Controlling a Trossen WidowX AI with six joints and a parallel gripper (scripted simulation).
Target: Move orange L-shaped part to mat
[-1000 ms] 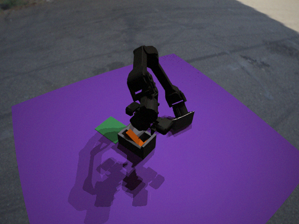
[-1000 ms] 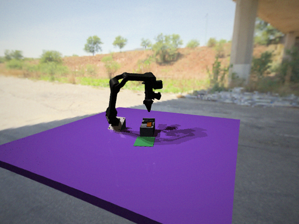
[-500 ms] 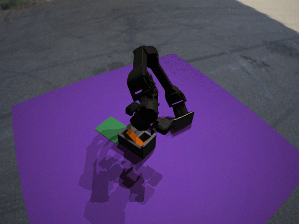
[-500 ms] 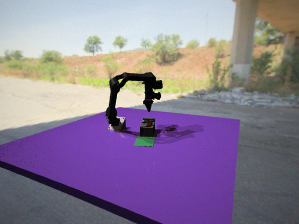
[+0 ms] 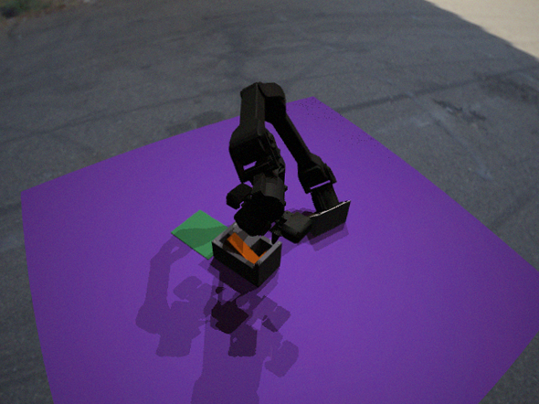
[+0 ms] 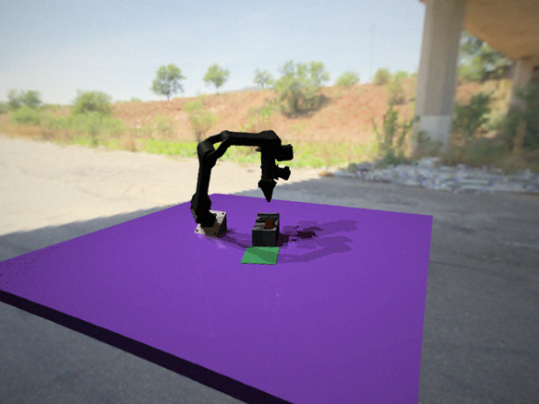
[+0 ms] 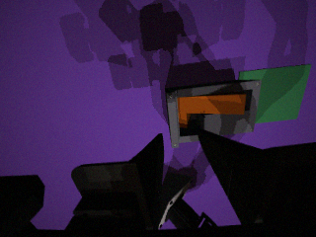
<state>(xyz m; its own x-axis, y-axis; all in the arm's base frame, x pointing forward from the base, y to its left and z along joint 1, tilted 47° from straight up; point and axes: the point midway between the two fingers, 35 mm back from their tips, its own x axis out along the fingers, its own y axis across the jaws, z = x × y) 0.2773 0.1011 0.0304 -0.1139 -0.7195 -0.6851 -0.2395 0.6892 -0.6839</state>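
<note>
Now: the orange L-shaped part 10 cm below my gripper tip, 5 cm to the right of it and 1 cm ahead of it. The rest, counted from my gripper tip: green mat 22 cm to the right, 16 cm below, 5 cm ahead.
</note>
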